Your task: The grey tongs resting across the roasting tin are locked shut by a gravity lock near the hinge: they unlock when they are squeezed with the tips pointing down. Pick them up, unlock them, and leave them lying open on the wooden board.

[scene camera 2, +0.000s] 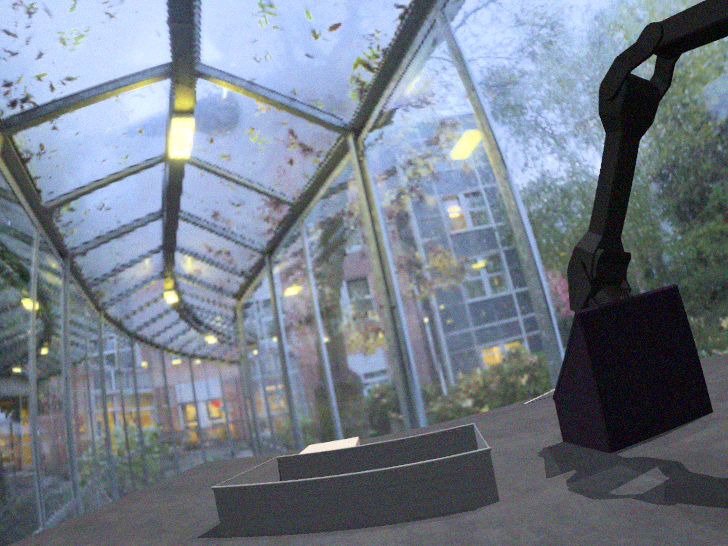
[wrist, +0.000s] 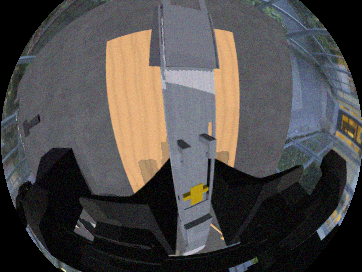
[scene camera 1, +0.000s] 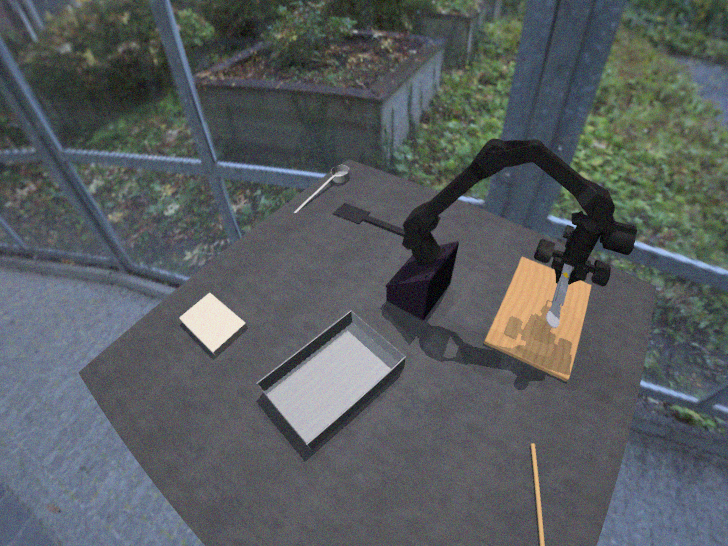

Path:
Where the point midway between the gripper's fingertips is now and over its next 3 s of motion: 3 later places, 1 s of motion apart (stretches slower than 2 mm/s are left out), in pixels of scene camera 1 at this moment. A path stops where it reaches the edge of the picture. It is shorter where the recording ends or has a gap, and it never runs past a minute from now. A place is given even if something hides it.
The gripper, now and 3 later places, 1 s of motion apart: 560, 284; 554, 296; 547, 304; 570, 259

